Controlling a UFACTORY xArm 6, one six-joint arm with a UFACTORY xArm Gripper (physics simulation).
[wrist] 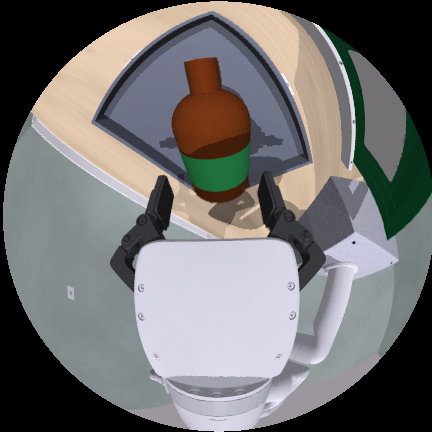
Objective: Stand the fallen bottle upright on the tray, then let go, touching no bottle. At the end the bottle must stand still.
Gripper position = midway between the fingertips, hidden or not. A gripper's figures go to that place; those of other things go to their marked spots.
My gripper (214, 181): 13 cm from the lens. A brown bottle (211, 125) is 11 cm from the lens.
